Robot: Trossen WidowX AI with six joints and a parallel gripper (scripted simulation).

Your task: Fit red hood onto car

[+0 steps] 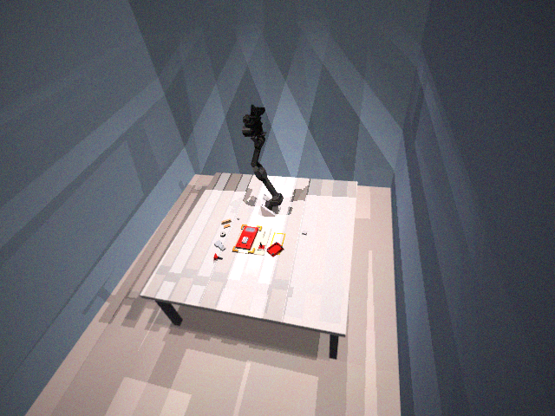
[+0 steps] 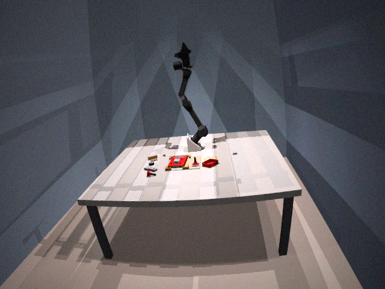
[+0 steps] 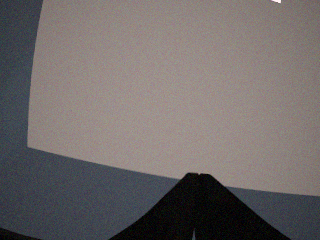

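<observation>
The red hood lies 400 mm ahead of my gripper tip, 100 mm to the left of it and 860 mm below it. Also, from my gripper tip: tan piece (160 mm ahead, 320 mm to the right, 860 mm below); then jig (330 mm ahead, 90 mm to the right, 860 mm below).
</observation>
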